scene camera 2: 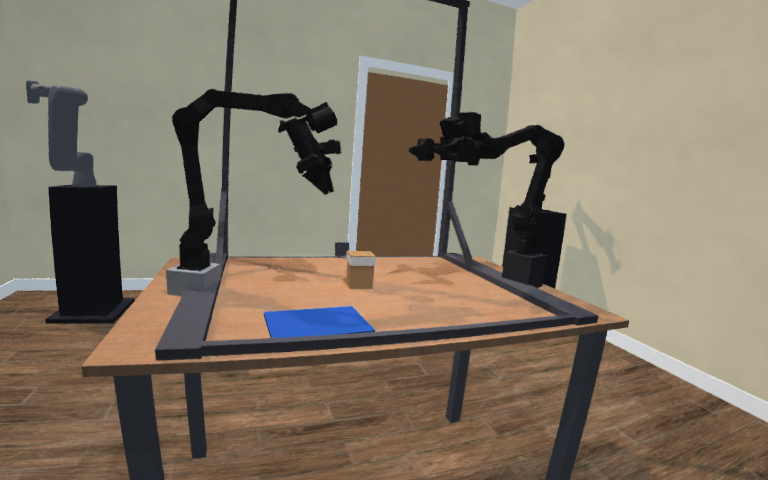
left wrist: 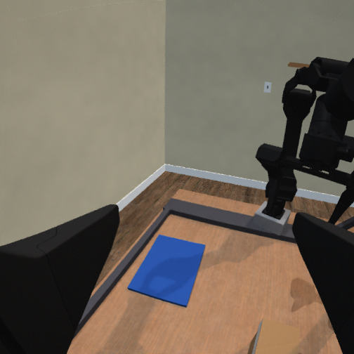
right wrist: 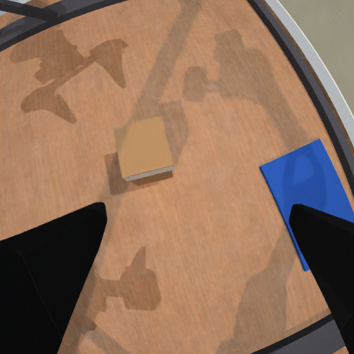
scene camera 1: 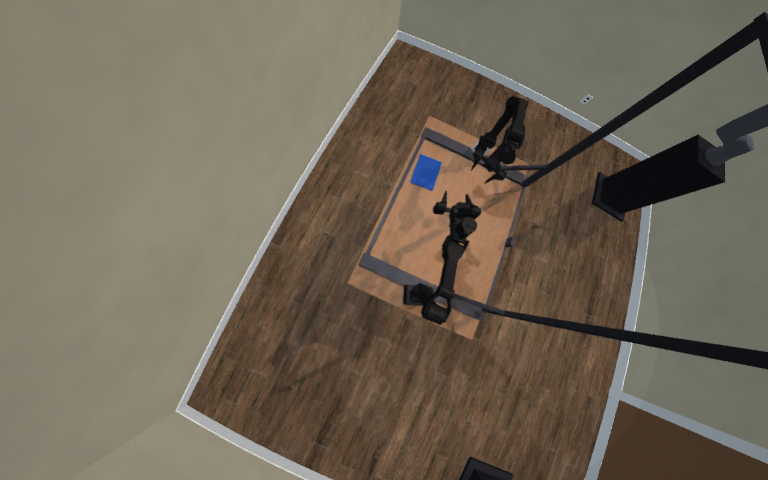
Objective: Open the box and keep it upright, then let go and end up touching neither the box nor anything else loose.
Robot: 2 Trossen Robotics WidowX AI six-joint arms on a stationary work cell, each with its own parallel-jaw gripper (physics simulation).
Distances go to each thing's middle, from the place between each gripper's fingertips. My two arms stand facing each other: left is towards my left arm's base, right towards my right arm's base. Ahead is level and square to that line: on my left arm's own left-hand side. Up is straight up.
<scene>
Right now the lid [right wrist: 142, 149] is 310 mm below my left hand, 120 mm behind it and 110 mm to the right of it. The rest, counted from my left hand: flat blue mat [scene camera 2: 335, 320] 390 mm below, 270 mm to the right, 150 mm ahead.
Right now the lid is 18 cm below my right hand, 10 cm to the left of it and 3 cm behind it. From my right hand the other things lie so: flat blue mat: 26 cm below, 24 cm ahead, 5 cm to the right.
</scene>
